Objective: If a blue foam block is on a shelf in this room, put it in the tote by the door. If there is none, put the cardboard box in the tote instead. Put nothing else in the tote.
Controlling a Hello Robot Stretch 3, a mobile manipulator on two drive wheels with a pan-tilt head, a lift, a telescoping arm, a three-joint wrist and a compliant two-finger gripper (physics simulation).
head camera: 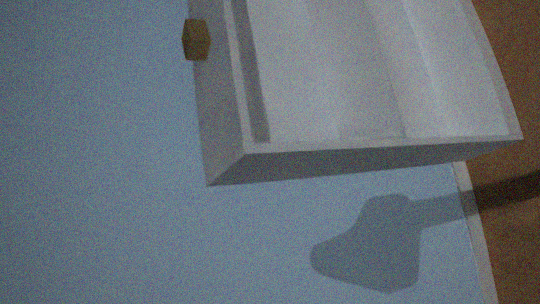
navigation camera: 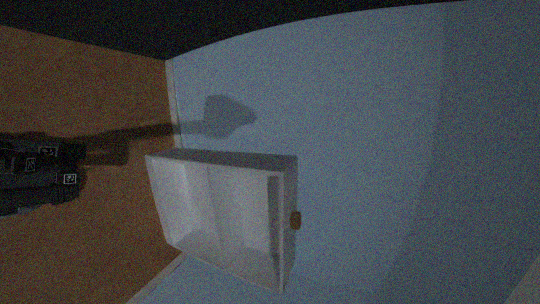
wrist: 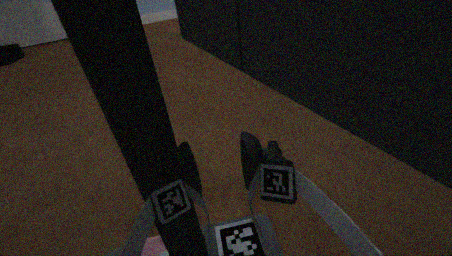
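Seen in the pictures: gripper, fingertip midpoint: (wrist: 217, 155); robot's base, origin of the base link: (navigation camera: 0, 149).
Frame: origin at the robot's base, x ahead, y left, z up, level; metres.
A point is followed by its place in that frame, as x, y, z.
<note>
A pale shelf unit (head camera: 217, 120) {-0.079, -0.804, 1.060} (navigation camera: 291, 190) {-0.109, -0.822, 1.060} stands against the blue wall; it appears sideways in the head and navigation views. A small yellow-brown box-shaped thing (head camera: 196, 40) {-0.268, -0.832, 1.096} (navigation camera: 295, 220) {-0.268, -0.835, 1.092} sits on its top; I cannot tell whether it is the cardboard box. Pale inner surfaces show in the unit, and no blue foam block shows in these views. No tote shows in the three views. My gripper (wrist: 217, 155) {-0.015, 0.105, 0.332} is open over the brown floor, with a gap between its dark fingertips and floor visible through it.
A large dark panel (wrist: 325, 65) {0.369, 0.590, 0.172} stands on the right in the wrist view. A dark bar (wrist: 115, 85) crosses its left side. A pink patch (wrist: 155, 246) {-0.111, 0.152, 0.161} shows at the bottom, and a dark object (wrist: 10, 54) {-1.326, 2.028, 0.056} lies at the far left. Shadows fall on the wall (head camera: 100, 150) {-0.031, -0.968, 1.315}.
</note>
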